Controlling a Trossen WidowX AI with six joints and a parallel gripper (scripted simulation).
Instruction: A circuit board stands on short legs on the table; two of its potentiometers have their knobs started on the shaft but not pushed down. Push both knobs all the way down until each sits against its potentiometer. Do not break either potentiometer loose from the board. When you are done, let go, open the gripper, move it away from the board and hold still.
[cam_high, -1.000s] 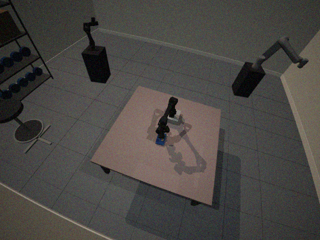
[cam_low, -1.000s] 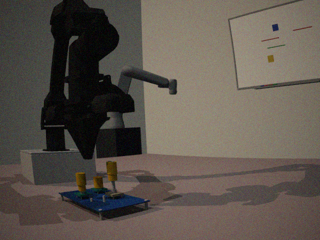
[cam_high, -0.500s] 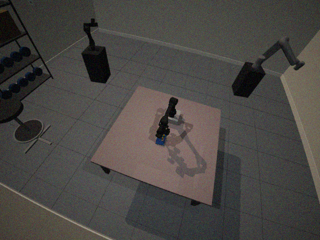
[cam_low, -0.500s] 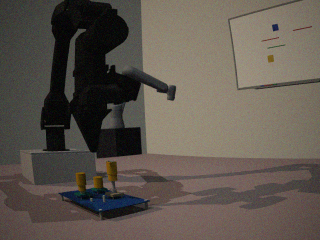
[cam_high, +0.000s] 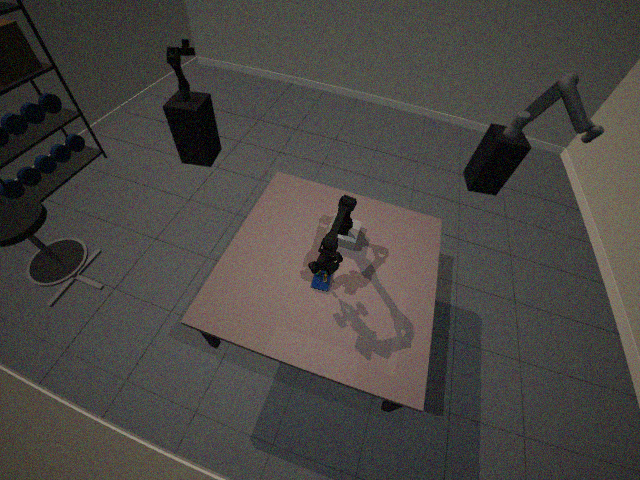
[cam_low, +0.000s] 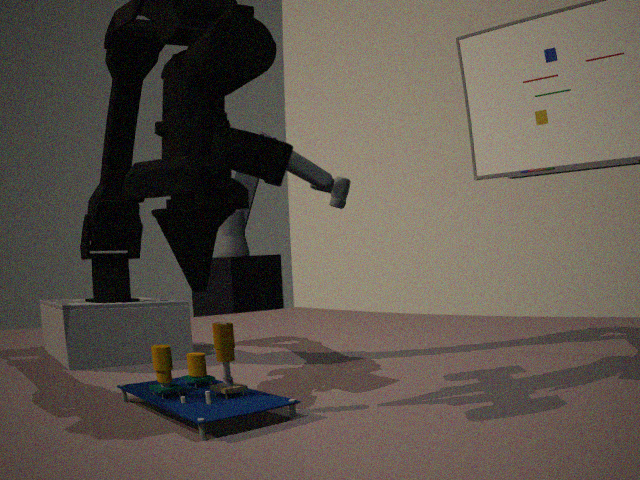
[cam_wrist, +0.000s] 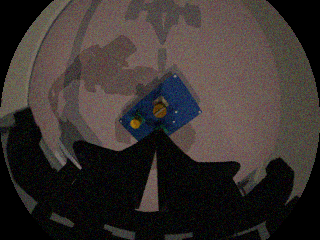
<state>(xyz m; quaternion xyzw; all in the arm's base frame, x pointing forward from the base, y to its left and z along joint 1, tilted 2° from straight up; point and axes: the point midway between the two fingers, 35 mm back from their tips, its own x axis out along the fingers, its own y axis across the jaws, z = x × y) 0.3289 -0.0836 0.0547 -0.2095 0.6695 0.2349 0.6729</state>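
My gripper tip is now 10 mm short of the knob, 10 mm to the right of it and 40 mm above it. The rest, counted from my gripper tip: green potentiometer (30 mm behind, 30 mm to the right, 70 mm below).
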